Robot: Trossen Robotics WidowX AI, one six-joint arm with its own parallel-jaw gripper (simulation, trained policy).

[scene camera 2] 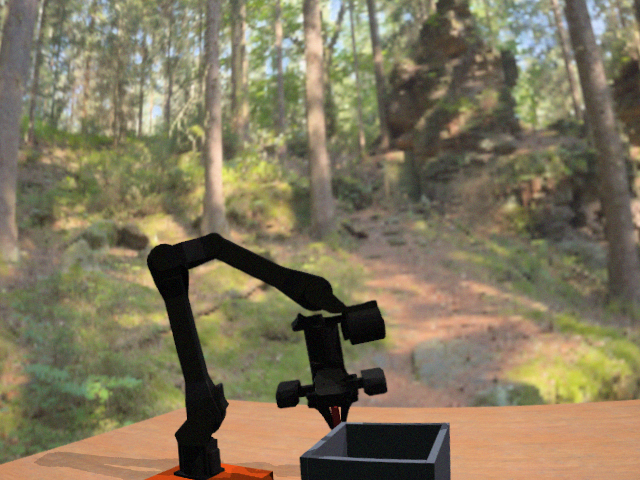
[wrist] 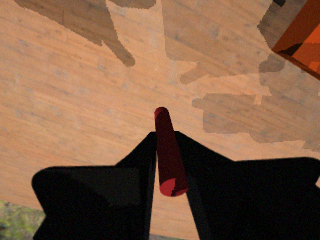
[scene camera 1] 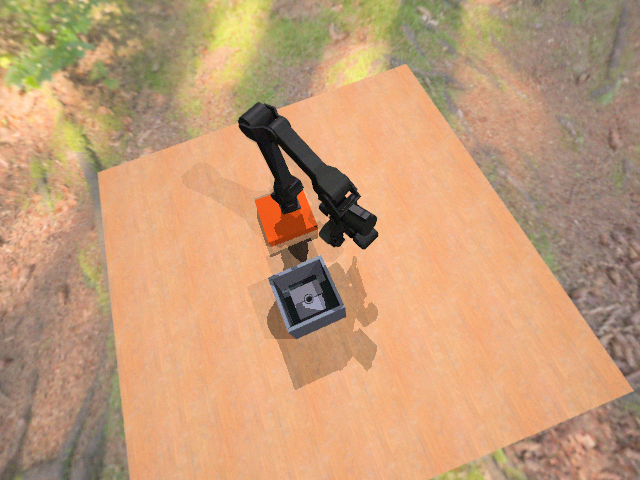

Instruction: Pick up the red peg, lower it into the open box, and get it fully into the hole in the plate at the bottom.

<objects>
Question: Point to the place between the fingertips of my gripper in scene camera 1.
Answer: At 354, 230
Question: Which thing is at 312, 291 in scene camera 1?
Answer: A grey plate.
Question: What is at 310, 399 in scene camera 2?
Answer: My gripper.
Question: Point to a box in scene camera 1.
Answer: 281, 283
</objects>
